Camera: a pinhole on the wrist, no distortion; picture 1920 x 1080 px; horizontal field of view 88.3 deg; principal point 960.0 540.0 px. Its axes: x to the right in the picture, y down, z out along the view. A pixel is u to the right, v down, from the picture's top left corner.
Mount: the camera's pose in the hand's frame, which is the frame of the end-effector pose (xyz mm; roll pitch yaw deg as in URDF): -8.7 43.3 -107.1 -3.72 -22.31 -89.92
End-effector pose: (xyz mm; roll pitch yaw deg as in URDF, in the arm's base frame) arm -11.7 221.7 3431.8 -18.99 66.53 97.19
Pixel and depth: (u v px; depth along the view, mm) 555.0 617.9 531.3
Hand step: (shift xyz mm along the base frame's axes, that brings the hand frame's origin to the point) -532.8 86.6 -6.8
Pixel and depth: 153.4 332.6 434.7
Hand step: -552.4 -116.2 58.6
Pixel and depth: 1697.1 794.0 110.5
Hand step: -19.4 27.2 -16.5
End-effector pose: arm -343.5 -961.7 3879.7 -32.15 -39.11 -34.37
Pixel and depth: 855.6 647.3 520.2
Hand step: 221.8 370.6 160.6
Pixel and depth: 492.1 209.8 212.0
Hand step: 114.8 180.5 -95.6
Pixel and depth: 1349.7 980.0 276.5
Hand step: 92.5 99.7 184.6
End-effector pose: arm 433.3 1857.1 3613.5 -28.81 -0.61 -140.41
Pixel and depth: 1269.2 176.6 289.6
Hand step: 177.0 -60.9 140.5
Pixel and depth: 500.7 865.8 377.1
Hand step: 136.6 -384.2 -18.5
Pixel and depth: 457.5 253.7 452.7
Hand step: 396.8 -306.3 -6.0
